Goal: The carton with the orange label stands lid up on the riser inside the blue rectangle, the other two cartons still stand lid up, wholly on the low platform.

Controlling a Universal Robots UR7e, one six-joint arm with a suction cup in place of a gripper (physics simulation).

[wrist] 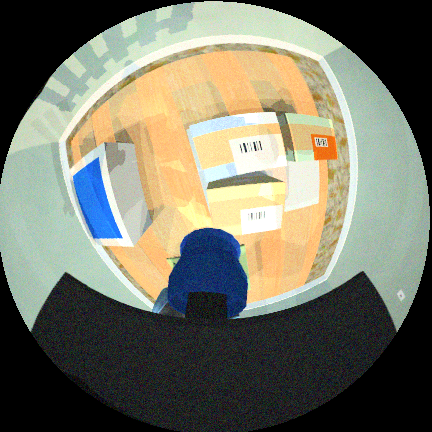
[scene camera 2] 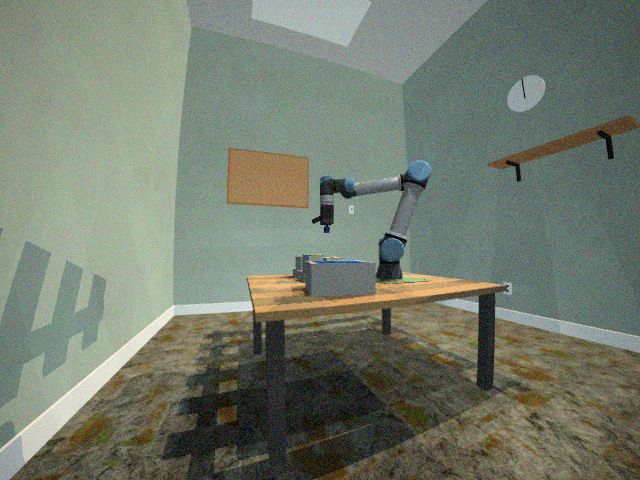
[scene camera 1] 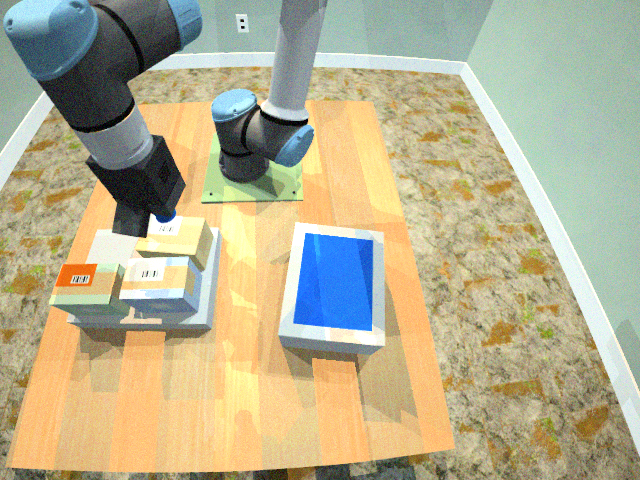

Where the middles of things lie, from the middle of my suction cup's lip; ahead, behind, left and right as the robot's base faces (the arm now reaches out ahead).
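A riser with blue rectangle [scene camera 1: 334,300] is 310 mm to the left of my suction cup, 10 mm ahead of it and 220 mm below it. Then I have in sight the carton with orange label [scene camera 1: 81,289], which sits 190 mm below my suction cup, 200 mm to the right of it and 110 mm ahead of it.
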